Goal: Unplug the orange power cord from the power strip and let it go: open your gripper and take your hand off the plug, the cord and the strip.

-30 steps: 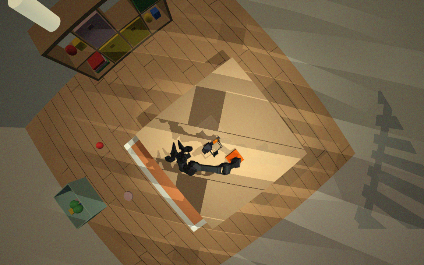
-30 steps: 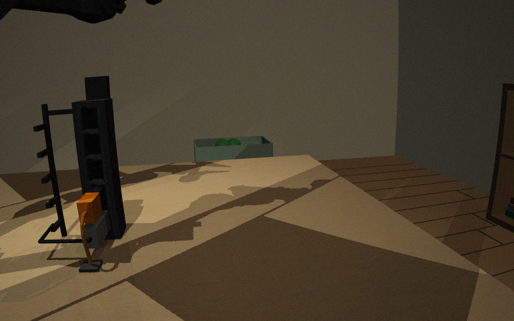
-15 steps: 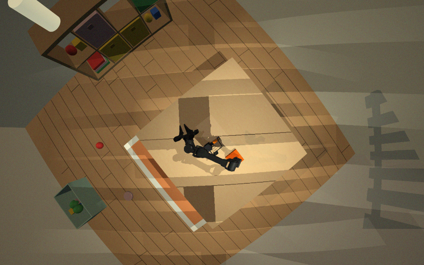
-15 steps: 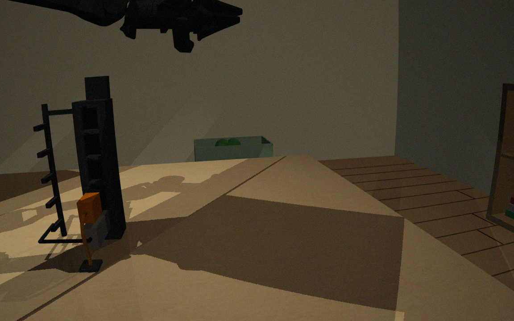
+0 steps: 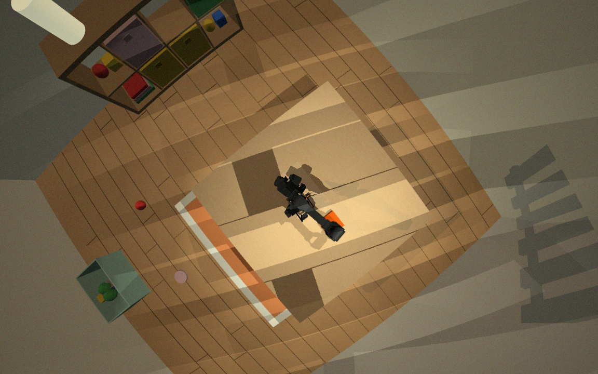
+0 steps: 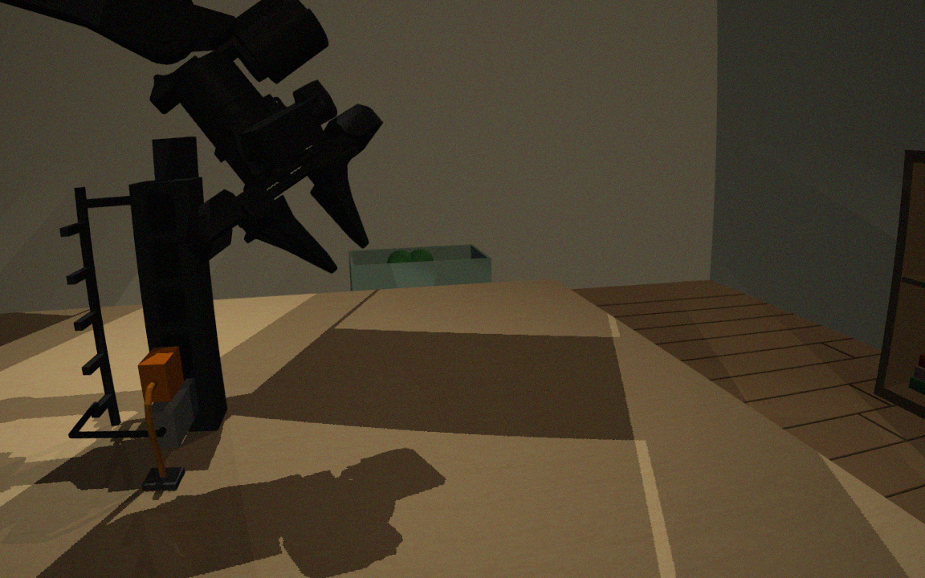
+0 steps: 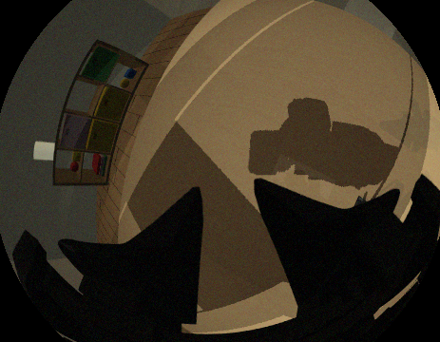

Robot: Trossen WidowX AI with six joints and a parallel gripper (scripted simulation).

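My gripper tip is 180 mm past the orange plug, 30 mm to the right of it and 80 mm above it.
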